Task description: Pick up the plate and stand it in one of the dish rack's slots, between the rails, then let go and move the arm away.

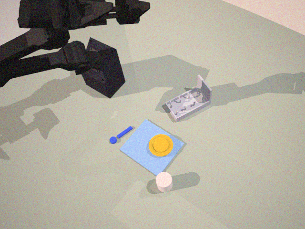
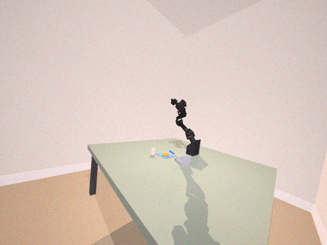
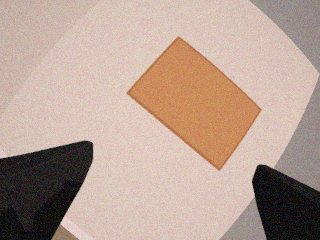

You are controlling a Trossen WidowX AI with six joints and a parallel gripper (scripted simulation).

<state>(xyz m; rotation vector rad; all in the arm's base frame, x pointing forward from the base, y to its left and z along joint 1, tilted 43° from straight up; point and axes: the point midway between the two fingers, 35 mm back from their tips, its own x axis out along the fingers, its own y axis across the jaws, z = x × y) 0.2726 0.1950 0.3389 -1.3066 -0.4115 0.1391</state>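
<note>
Now: gripper tip 10 mm short of the yellow plate and 500 mm above it. Round my gripper tip: white cup (90 mm ahead, 90 mm to the right, 490 mm below); blue spoon (120 mm behind, 50 mm to the right, 510 mm below); grey dish rack (170 mm to the left, 490 mm below).
</note>
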